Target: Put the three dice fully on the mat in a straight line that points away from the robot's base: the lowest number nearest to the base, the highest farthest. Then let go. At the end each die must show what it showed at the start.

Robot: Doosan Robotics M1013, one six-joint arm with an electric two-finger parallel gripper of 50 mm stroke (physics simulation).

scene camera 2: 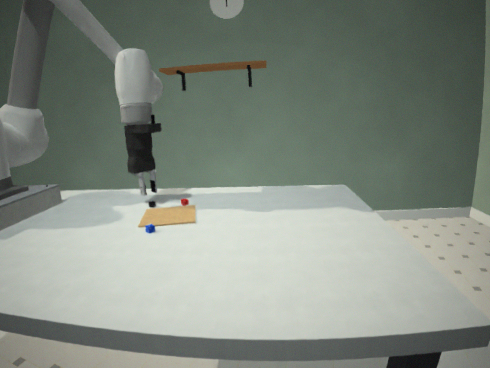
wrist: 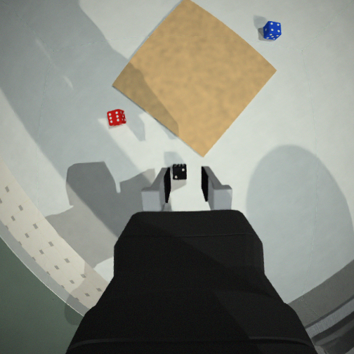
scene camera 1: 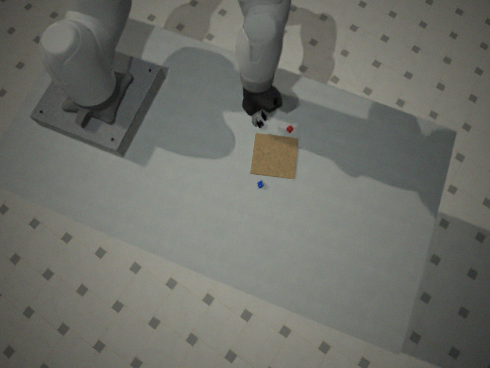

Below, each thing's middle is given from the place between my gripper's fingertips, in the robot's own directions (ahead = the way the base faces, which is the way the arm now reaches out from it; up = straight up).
My hand is 80 mm to the left of the tan square mat (scene camera 1: 275, 156), 80 mm short of it and 40 mm above it.
